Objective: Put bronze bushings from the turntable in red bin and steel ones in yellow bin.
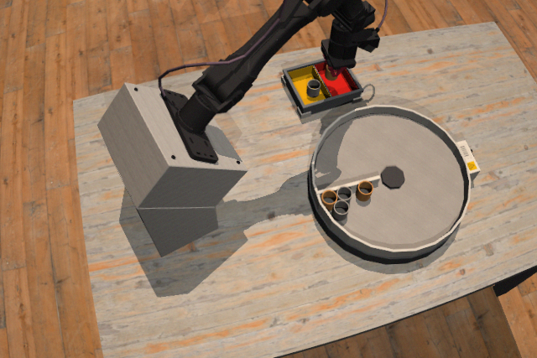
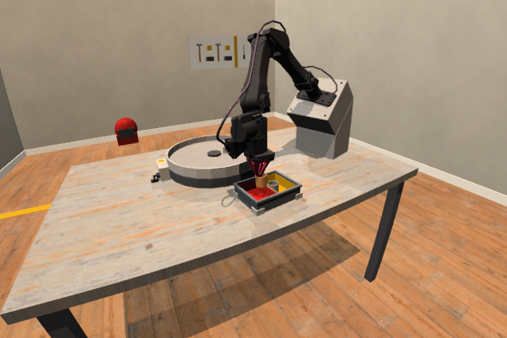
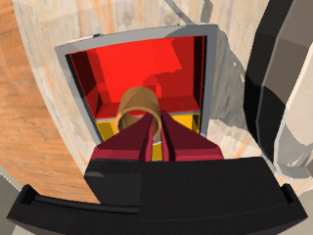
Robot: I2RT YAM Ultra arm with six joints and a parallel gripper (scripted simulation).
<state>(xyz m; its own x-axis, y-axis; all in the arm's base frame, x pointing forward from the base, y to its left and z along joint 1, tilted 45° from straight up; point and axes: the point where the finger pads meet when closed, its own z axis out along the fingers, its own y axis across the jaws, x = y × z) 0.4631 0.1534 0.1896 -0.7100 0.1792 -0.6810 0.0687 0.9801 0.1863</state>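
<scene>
Right now the two-part bin tray is 6 cm below my hand, 2 cm to the left of it and 2 cm behind it. The rest, counted from my hand: red bin: 7 cm below, 2 cm to the left, 2 cm ahead; then turntable: 34 cm to the right, 3 cm below, 1 cm ahead; then yellow bin: 7 cm below, 7 cm behind, 2 cm to the left.
</scene>
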